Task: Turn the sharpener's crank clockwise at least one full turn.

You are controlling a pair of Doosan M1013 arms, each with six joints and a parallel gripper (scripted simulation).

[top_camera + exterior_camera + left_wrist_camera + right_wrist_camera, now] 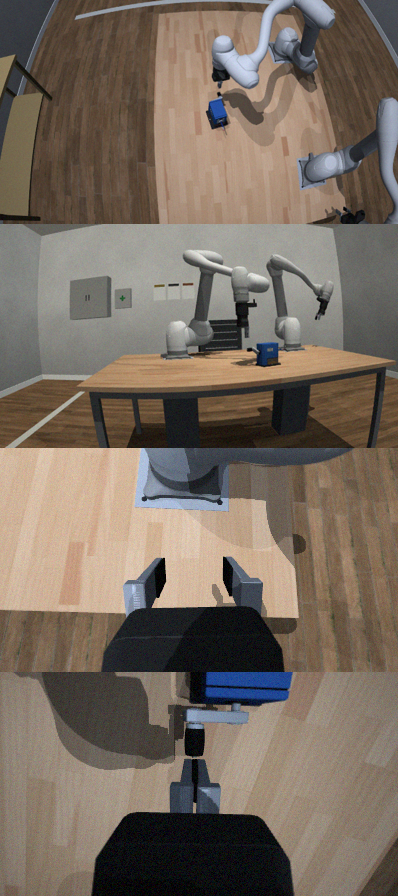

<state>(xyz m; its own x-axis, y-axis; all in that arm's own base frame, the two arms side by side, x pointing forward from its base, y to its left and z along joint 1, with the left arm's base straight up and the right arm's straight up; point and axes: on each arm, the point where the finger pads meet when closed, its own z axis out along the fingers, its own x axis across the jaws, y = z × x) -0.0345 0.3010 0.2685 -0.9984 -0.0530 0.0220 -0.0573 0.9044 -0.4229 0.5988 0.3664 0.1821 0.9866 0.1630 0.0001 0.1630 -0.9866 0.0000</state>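
Observation:
Now: the black knob 20 mm to the left of my right hand and 90 mm below it.

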